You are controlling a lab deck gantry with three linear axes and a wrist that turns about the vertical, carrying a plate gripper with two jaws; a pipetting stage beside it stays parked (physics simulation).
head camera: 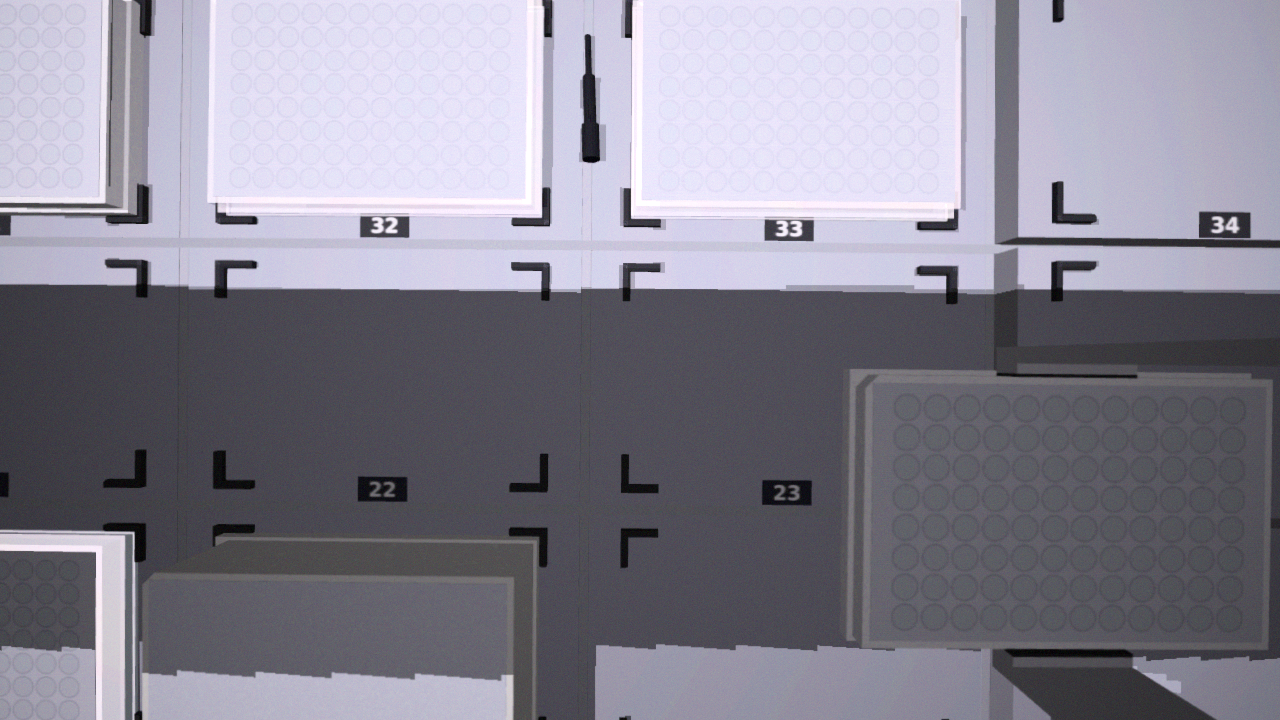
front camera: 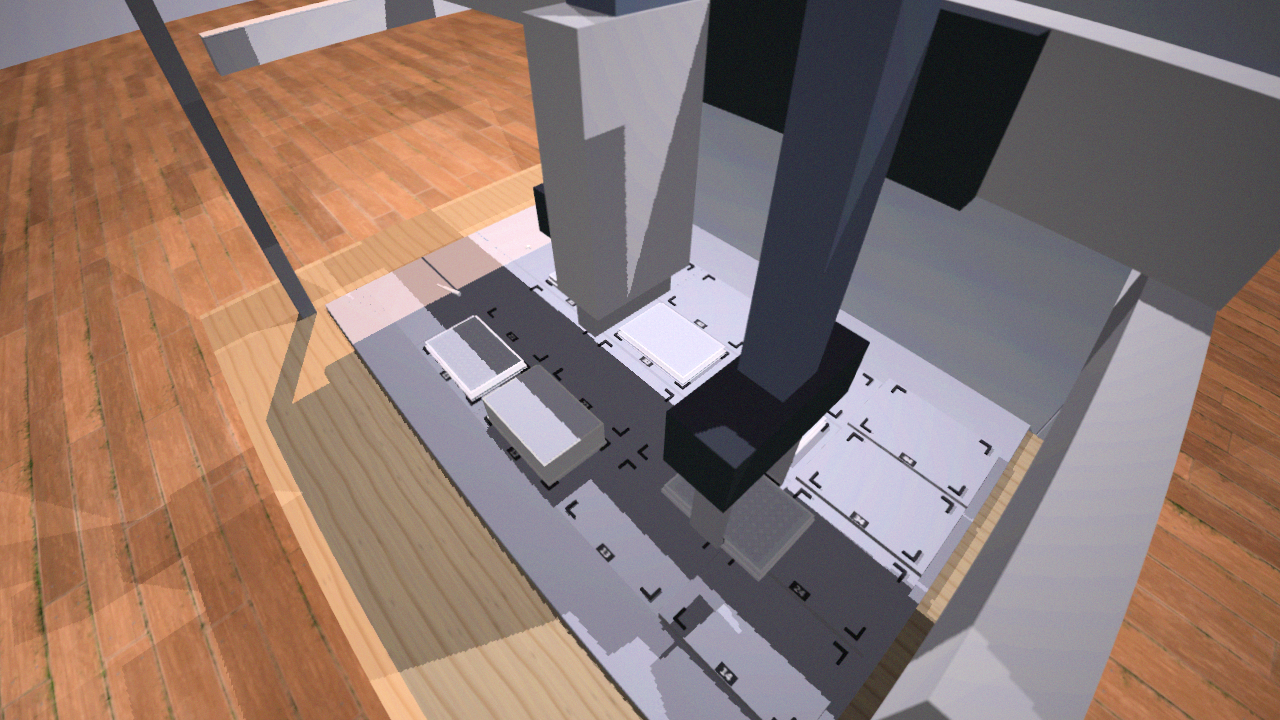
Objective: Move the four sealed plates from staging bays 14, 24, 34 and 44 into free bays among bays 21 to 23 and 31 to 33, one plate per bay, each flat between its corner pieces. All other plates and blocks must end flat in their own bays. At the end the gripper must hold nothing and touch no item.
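Frame: origin at the robot's base, x ahead, y right, z down, level; centimetres.
Seen in the pictures: gripper, between the fingertips: (head camera: 1051, 507) (front camera: 737, 503); robot's base, origin of its link: (front camera: 425, 349).
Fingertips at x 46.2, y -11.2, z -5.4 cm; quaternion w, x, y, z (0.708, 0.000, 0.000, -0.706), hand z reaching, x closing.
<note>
Pixels of each thing's middle, then the offset from my fingertips to it. "spot": a spot on its surface instead.
- grey sealed plate, middle of its body: (head camera: 1052, 507) (front camera: 737, 503) dy +0.0, dx +0.0, dz +0.0 cm
- bay 32, a spot on its surface: (head camera: 371, 98) (front camera: 671, 338) spot: dy -14.4, dx -23.3, dz +3.9 cm
- bay 33, a spot on its surface: (head camera: 796, 102) spot: dy -14.4, dx -7.1, dz +4.0 cm
- tall block, middle of its body: (head camera: 356, 665) (front camera: 543, 421) dy +6.9, dx -23.4, dz +3.3 cm
- thin black rod, middle of its body: (head camera: 589, 97) dy -15.0, dx -15.1, dz +5.1 cm
My gripper (front camera: 741, 512) (head camera: 1067, 513) is shut on a grey sealed plate (front camera: 768, 530) (head camera: 1065, 573), its jaws at the plate's two long edges. The plate is level and above the deck. In the head view it overlaps the right part of bay 23 and part of bay 24. Sealed plates lie in bay 32 (front camera: 671, 340) (head camera: 371, 98) and bay 33 (head camera: 796, 102). Another plate (head camera: 44, 98), cut off by the frame, lies in bay 31. Bays 22 (head camera: 380, 385), 14 (front camera: 760, 658), 34 (front camera: 877, 528) (head camera: 1163, 116) and 44 (front camera: 930, 447) show no plate.
A tall block (front camera: 546, 425) (head camera: 331, 626) stands in bay 12. A plate (front camera: 474, 353) (head camera: 44, 617) lies in bay 11. The parked grey pipetting stage (front camera: 617, 170) rises behind the block. A thin black rod (head camera: 589, 107) shows between bays 32 and 33. A wall (front camera: 1074, 501) borders the right side.
</note>
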